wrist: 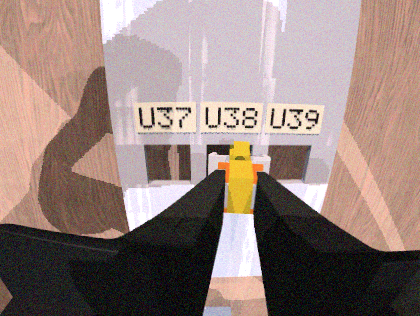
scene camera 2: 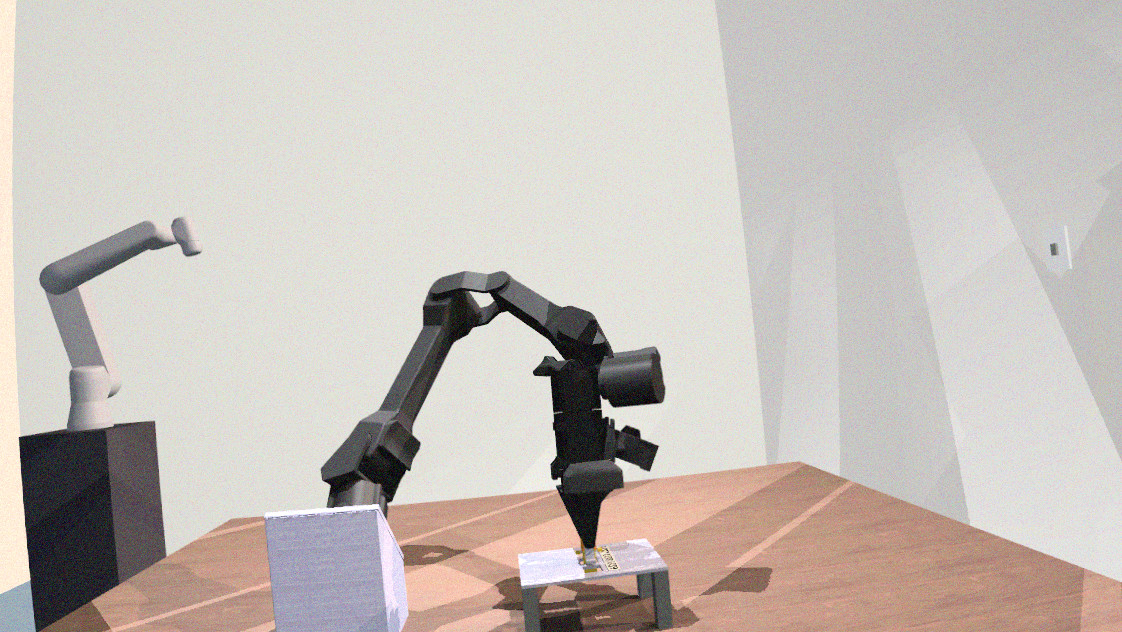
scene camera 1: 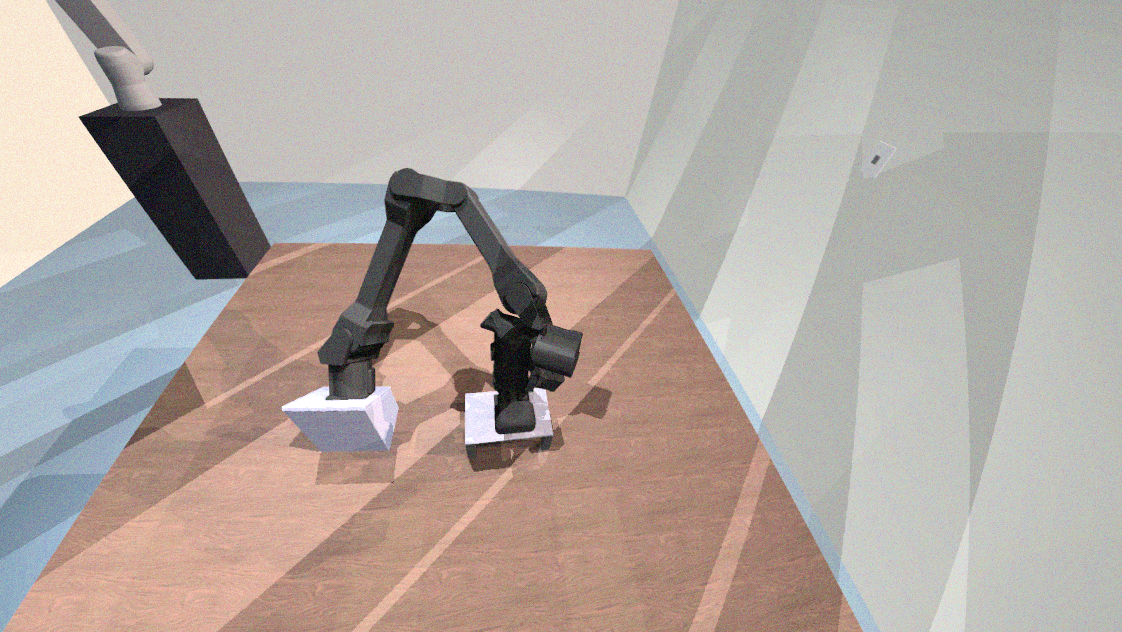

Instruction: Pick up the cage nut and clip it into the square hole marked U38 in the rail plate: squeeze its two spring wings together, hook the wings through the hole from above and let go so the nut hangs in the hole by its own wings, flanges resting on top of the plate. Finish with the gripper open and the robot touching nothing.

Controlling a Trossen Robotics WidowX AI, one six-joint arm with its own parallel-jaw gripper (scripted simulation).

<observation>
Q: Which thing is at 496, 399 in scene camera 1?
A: The gripper.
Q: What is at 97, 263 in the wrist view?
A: The gripper.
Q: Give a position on a cage nut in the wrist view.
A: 241, 169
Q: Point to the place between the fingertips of the gripper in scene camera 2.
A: At 589, 547
</observation>
